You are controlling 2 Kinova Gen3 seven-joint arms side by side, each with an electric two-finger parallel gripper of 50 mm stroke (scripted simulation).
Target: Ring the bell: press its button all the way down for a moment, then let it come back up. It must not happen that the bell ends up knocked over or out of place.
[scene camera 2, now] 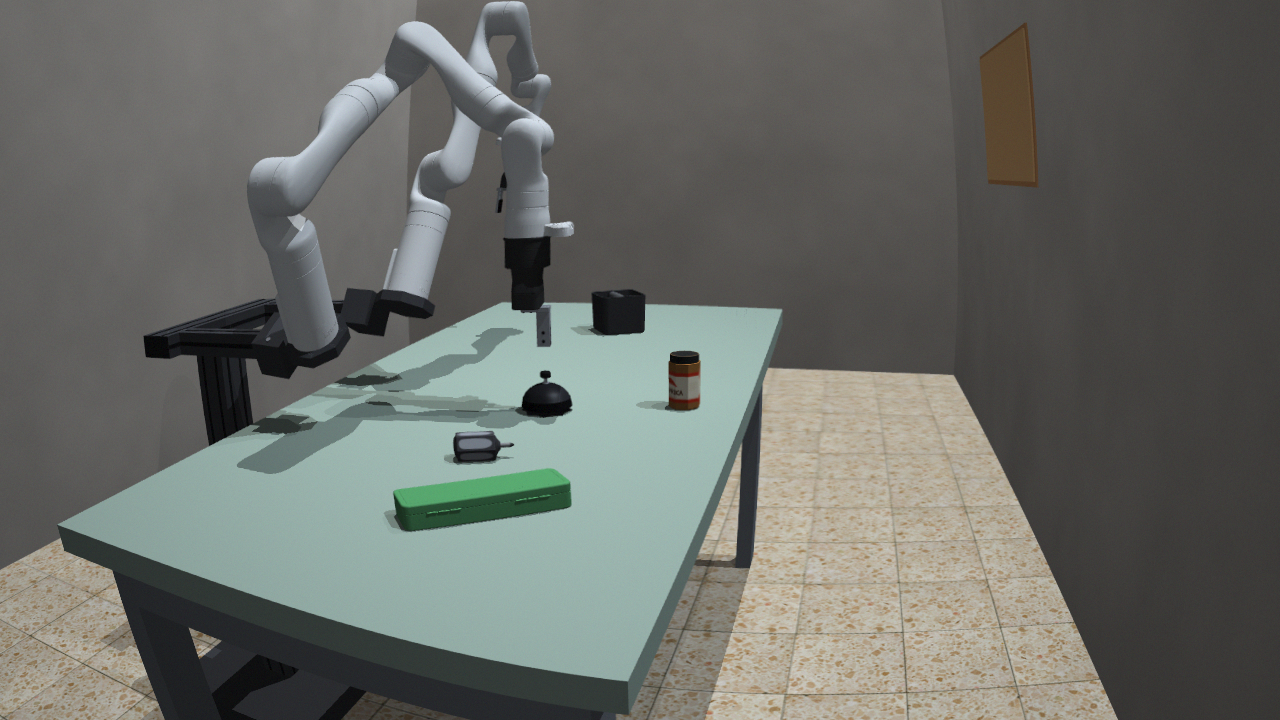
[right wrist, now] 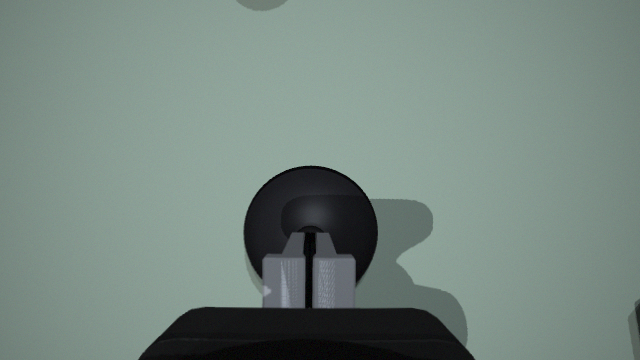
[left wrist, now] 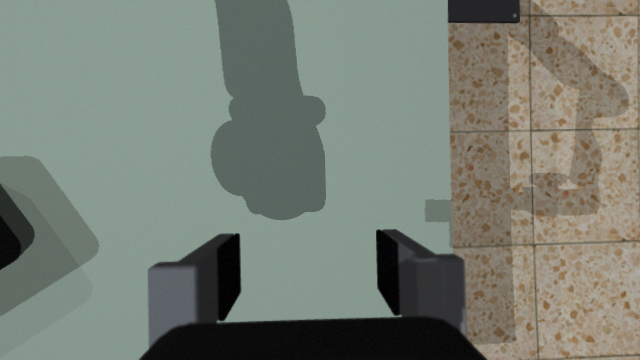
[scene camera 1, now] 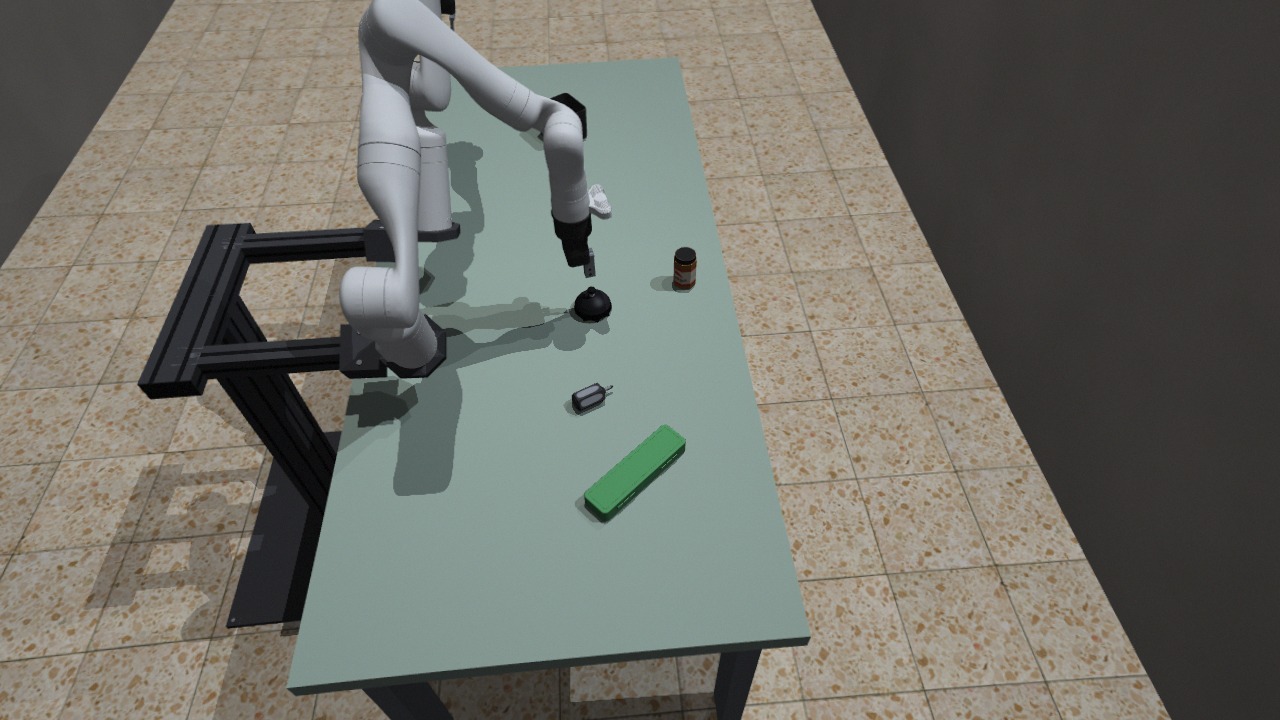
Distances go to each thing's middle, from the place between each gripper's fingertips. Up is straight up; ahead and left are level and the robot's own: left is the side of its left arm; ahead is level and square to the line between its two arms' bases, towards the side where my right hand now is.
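My right hand (scene camera 2: 544, 345) is 90 mm above the black domed bell (scene camera 2: 547, 399) at the moment. From that same right hand, the black box (scene camera 2: 612, 315) is 690 mm to the left, 60 mm behind and 90 mm below, and the jar (scene camera 2: 684, 366) is 220 mm ahead, 70 mm to the left and 80 mm below.
With my left hand, the black box is 280 mm ahead of it, 10 mm to the left of it and 270 mm below it. Going by its middle, the black box is nearer to my left hand than to my right hand. Counting from my left hand again, the black domed bell is 680 mm to the right, 330 mm ahead and 270 mm below, while the jar is 550 mm ahead, 610 mm to the right and 270 mm below.
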